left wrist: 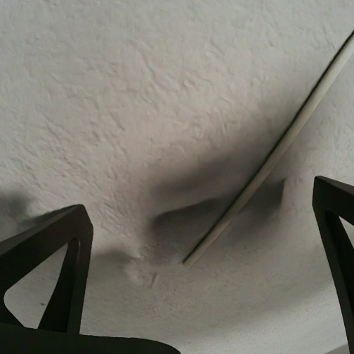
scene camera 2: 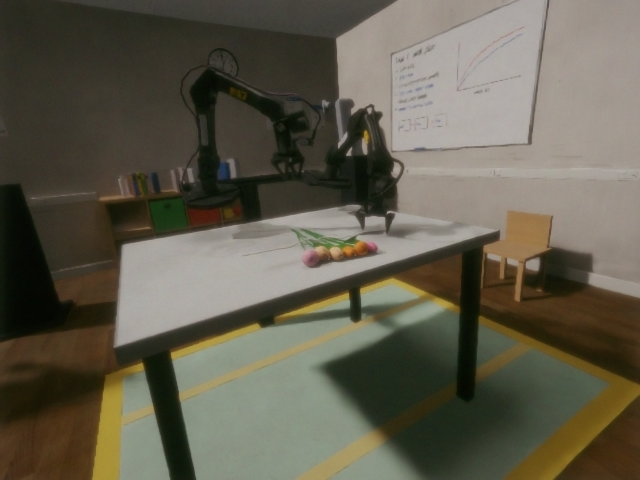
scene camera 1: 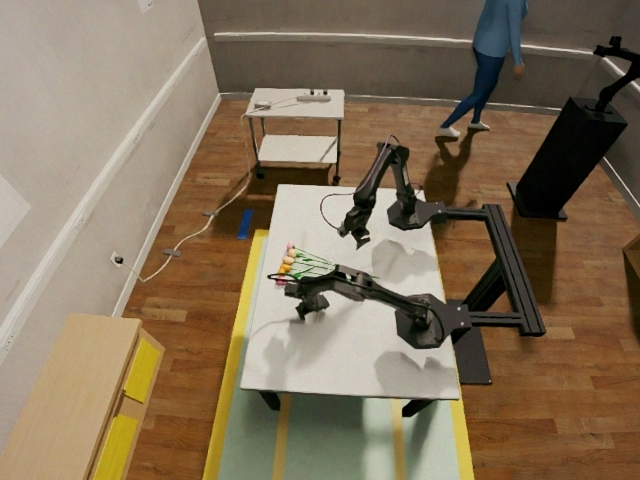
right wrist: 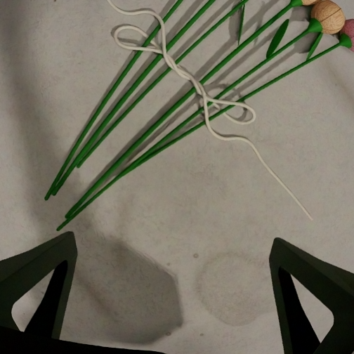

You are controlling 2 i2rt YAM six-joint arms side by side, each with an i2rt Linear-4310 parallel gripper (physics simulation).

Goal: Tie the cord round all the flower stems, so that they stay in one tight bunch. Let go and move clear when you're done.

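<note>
Several flower stems (scene camera 2: 321,239) (right wrist: 123,172) lie spread like a fan on the table, with pink, peach and orange heads (scene camera 1: 288,259) (scene camera 2: 336,253) (right wrist: 327,16). A white cord (right wrist: 200,90) lies across the stems, twisted over itself, with a small loop on each side. The stems stand apart under it. One cord tail (left wrist: 270,162) lies straight on the table. My left gripper (scene camera 1: 311,313) (scene camera 2: 376,227) (left wrist: 198,204) is open and empty, low above that tail's end. My right gripper (scene camera 1: 360,242) (scene camera 2: 287,173) (right wrist: 173,247) is open and empty, higher up, beyond the stem ends.
The white table (scene camera 1: 330,361) (scene camera 2: 196,289) carries both arms. In scene camera 1, the left arm's links pass over the stems and hide part of them. A trolley (scene camera 1: 299,114) stands behind the table, and a person (scene camera 1: 488,62) stands farther back.
</note>
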